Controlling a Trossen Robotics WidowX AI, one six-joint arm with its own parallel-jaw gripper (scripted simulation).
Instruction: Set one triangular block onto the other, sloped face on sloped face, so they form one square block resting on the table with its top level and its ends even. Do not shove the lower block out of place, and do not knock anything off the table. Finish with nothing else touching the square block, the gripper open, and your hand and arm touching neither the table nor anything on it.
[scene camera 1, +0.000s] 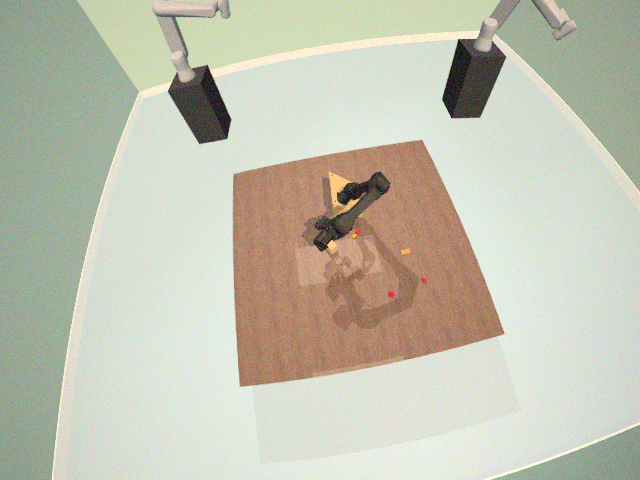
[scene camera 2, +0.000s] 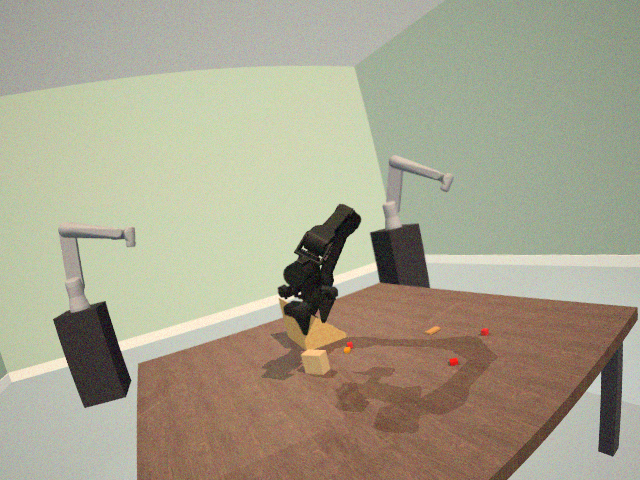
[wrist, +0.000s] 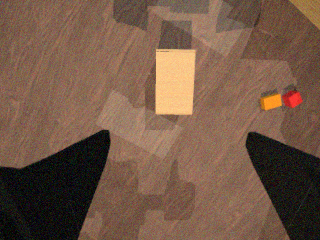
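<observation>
I can see a tan block (wrist: 175, 71). And there is my own gripper (scene camera 2: 314, 328), which I also find at (wrist: 179, 137); it is open, and it holds nothing.
</observation>
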